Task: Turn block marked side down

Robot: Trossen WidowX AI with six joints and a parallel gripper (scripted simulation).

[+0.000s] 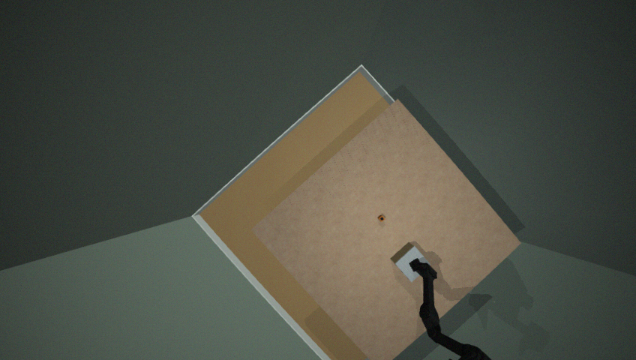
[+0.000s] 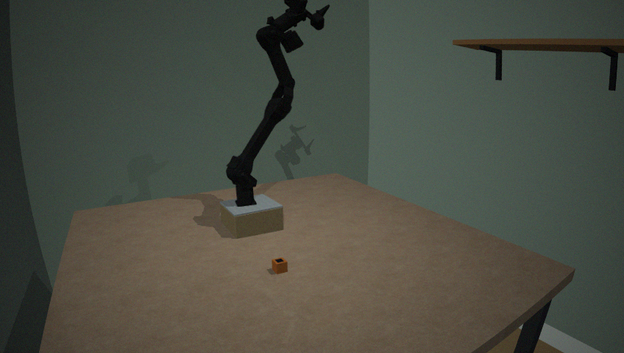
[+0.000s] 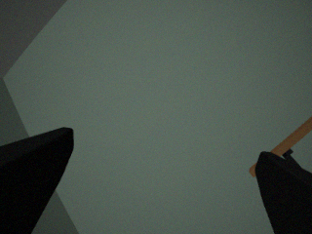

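Right now the orange block is 760 mm below my gripper tip, 420 mm ahead of it and 260 mm to the right of it.
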